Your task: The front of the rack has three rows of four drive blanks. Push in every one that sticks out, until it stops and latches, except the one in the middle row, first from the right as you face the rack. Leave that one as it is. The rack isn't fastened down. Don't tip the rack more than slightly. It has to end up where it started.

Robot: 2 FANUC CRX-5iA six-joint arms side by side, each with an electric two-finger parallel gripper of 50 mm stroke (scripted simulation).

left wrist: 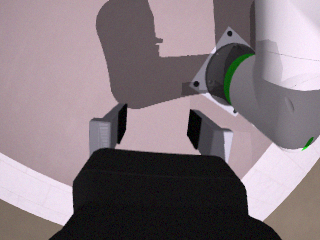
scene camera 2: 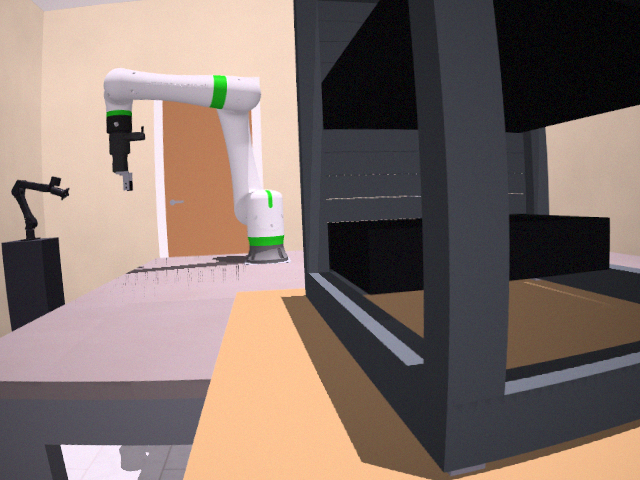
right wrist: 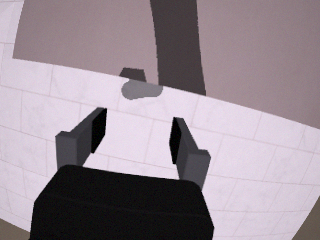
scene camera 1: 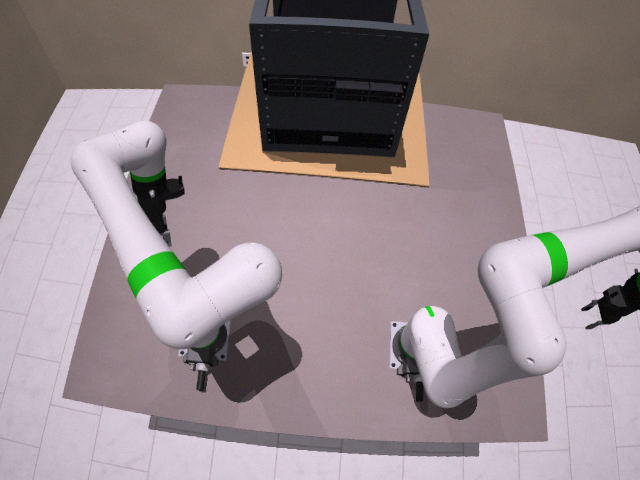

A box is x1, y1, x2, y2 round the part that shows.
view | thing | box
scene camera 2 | my right gripper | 109, 139, 132, 190
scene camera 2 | dark rack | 293, 0, 639, 475
